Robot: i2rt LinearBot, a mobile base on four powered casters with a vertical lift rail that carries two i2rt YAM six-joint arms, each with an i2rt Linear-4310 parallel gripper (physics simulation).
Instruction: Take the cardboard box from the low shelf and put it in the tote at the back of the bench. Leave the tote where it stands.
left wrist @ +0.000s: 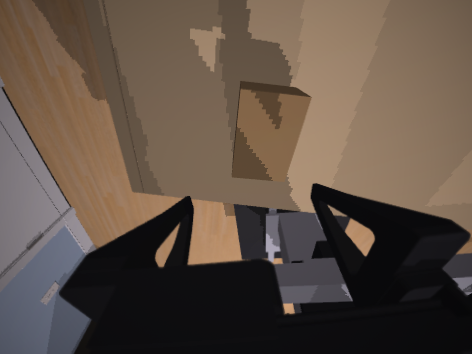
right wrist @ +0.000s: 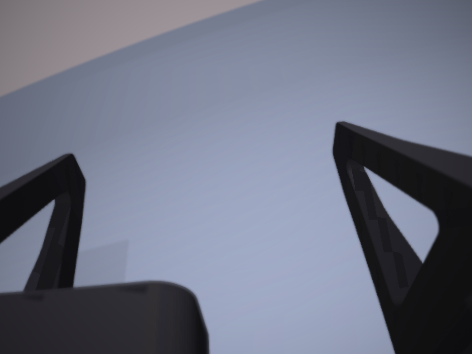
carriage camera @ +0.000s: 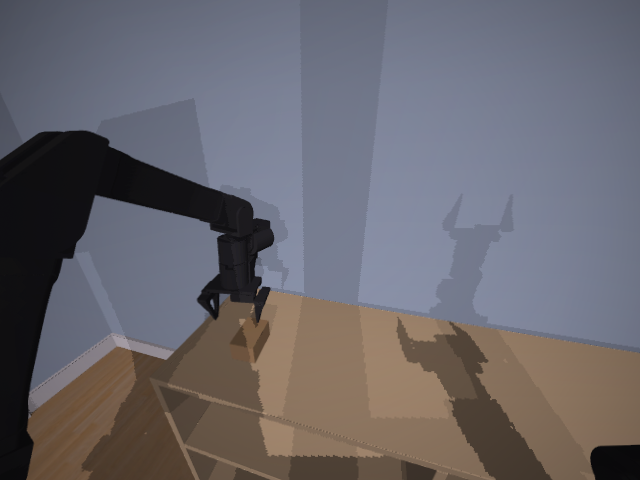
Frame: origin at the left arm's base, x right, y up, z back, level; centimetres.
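Where they show: left gripper, fingertip midpoint: [left wrist: 251,196] [carriage camera: 237,319]; right gripper, fingertip midpoint: [right wrist: 205,151].
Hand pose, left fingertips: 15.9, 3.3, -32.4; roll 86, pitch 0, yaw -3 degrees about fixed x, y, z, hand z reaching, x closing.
Observation:
After its pixels a point has its place, as x, y, z.
A brown cardboard box [carriage camera: 251,341] @(18.9, -2.2, -31.2) [left wrist: 271,135] @(18.2, -2.2, -34.9) lies on the wooden top of a low shelf unit [carriage camera: 330,392] @(37.6, -7.2, -22.7) [left wrist: 175,150] @(6.3, -7.2, -31.8), near its left end. My left gripper [carriage camera: 237,319] @(15.9, 3.3, -32.4) [left wrist: 251,196] @(15.9, 3.3, -32.4) is open and empty, pointing down above the shelf top. In the carriage view its fingertips are above the box and a little to its left; in the left wrist view the box lies beyond the fingertips, not between them. My right gripper [right wrist: 205,151] @(68.8, 44.2, -3.0) is open and empty, facing the blue wall. The tote and the bench do not show in these views.
The shelf unit has open compartments along its front. A blue-grey wall [carriage camera: 423,129] @(59.3, 44.7, -52.2) [right wrist: 225,210] @(69.3, 77.0, -49.7) stands behind it. Wooden floor [carriage camera: 98,397] @(-66.6, -68.2, -56.3) [left wrist: 55,100] @(-70.1, -68.2, -33.3) lies to the left. Grey and black parts of the robot's base [left wrist: 310,275] show beyond the shelf edge. Arm shadows fall across the shelf top.

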